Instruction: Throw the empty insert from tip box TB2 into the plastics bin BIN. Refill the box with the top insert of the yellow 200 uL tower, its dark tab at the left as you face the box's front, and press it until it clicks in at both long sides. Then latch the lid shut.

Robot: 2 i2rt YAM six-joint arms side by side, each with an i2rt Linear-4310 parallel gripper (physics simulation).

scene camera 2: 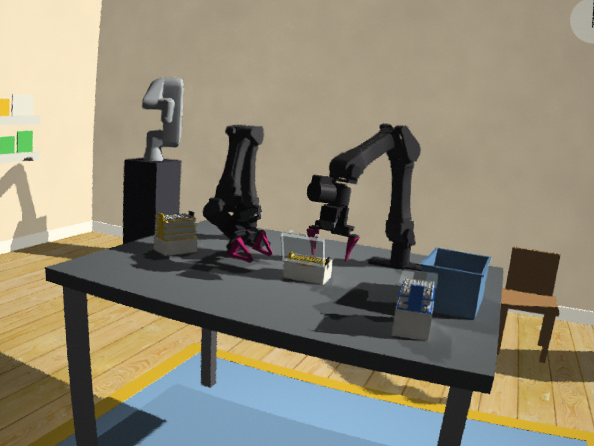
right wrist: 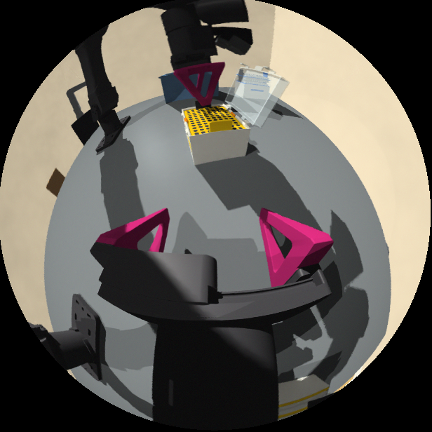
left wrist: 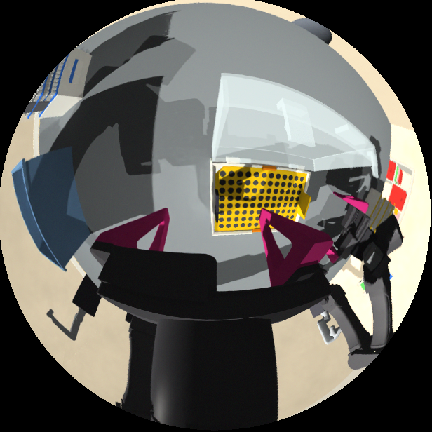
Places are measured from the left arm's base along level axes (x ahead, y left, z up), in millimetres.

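Where they show: left gripper, fingertip midpoint: [scene camera 2: 329,258]; right gripper, fingertip midpoint: [scene camera 2: 262,258]; left arm's base, origin of the base link: [scene camera 2: 399,266].
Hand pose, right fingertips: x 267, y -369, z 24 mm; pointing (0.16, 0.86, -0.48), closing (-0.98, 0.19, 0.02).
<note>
Each offset is from my right fingertips to the top centre of the thing. Level surfaces: height alone.
Tip box TB2 [scene camera 2: 306,272] [right wrist: 220,146] is white, its clear lid {dy +164, dx +86, dz +122 mm} [scene camera 2: 303,245] [left wrist: 280,125] [right wrist: 270,107] standing open. A yellow insert [left wrist: 257,197] [right wrist: 202,120] with empty dark holes sits in it. My left gripper [scene camera 2: 330,256] [left wrist: 213,212] is open and empty above the box; one finger overlaps the insert in the left wrist view. My right gripper [scene camera 2: 262,258] [right wrist: 214,212] is open and empty, low over the table between the yellow tower {dy -299, dx +30, dz +82 mm} [scene camera 2: 176,232] [right wrist: 302,400] and the box. The tower has stacked inserts, tips on top. The blue bin BIN {dy +578, dx +13, dz +96 mm} [scene camera 2: 457,285] [left wrist: 47,210] stands at the right in the scene view.
A blue-and-white tip tower {dy +513, dx +255, dz +100 mm} [scene camera 2: 414,310] [left wrist: 70,75] stands in front of the bin on the dark table {dz -24 mm} [scene camera 2: 250,300]. A grey arm [scene camera 2: 172,115] stands on a black pedestal [scene camera 2: 140,200] behind the table at the left. A brown chair [scene camera 2: 532,270] stands at the right.
</note>
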